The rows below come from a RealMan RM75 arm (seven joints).
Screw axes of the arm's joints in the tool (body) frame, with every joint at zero. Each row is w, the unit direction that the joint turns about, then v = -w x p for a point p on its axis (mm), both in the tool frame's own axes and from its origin. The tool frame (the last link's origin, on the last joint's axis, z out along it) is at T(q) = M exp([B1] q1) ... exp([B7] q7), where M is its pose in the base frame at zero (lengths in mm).
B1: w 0 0 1 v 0.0 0.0 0.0
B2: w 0 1 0 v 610.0 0.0 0.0
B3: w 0 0 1 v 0.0 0.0 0.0
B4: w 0 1 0 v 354.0 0.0 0.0
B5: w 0 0 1 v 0.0 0.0 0.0
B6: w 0 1 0 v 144.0 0.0 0.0
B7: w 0 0 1 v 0.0 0.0 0.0
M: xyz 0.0 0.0 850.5 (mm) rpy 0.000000 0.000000 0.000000 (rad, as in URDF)
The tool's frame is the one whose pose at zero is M.
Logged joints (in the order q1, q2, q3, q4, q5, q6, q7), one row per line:
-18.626 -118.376 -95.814 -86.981 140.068 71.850 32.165
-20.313 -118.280 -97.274 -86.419 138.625 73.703 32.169
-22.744 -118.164 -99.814 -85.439 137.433 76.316 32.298
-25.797 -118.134 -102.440 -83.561 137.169 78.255 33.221
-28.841 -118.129 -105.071 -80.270 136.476 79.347 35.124
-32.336 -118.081 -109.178 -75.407 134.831 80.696 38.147
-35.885 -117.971 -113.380 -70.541 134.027 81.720 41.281
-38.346 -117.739 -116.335 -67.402 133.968 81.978 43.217
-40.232 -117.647 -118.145 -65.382 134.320 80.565 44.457
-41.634 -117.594 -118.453 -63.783 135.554 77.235 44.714
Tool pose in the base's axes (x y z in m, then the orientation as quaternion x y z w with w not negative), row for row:
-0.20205 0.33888 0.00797 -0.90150 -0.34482 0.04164 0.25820
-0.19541 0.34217 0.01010 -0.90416 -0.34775 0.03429 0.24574
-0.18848 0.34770 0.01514 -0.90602 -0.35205 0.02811 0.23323
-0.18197 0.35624 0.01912 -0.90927 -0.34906 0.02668 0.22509
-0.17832 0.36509 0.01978 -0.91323 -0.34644 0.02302 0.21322
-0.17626 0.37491 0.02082 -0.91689 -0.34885 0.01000 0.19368
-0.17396 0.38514 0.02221 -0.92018 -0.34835 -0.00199 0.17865
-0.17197 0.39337 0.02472 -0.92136 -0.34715 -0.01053 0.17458
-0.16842 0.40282 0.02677 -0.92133 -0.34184 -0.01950 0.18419
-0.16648 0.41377 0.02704 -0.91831 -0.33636 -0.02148 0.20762
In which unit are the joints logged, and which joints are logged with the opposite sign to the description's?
The joints are logged in degrees. Opposite sign: q6.
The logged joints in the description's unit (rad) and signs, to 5 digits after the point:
-0.32509 -2.06605 -1.67227 -1.51810 2.44465 -1.25402 0.56139
-0.35453 -2.06438 -1.69775 -1.50830 2.41946 -1.28636 0.56145
-0.39696 -2.06235 -1.74208 -1.49119 2.39866 -1.33197 0.56371
-0.45024 -2.06183 -1.78792 -1.45841 2.39405 -1.36581 0.57982
-0.50337 -2.06174 -1.83383 -1.40098 2.38196 -1.38487 0.61303
-0.56437 -2.06090 -1.90552 -1.31610 2.35324 -1.40841 0.66579
-0.62631 -2.05898 -1.97885 -1.23117 2.33921 -1.42628 0.72049
-0.66926 -2.05493 -2.03043 -1.17639 2.33818 -1.43079 0.75428
-0.70218 -2.05333 -2.06202 -1.14113 2.34433 -1.40612 0.77592
-0.72665 -2.05240 -2.06739 -1.11322 2.36586 -1.34801 0.78041

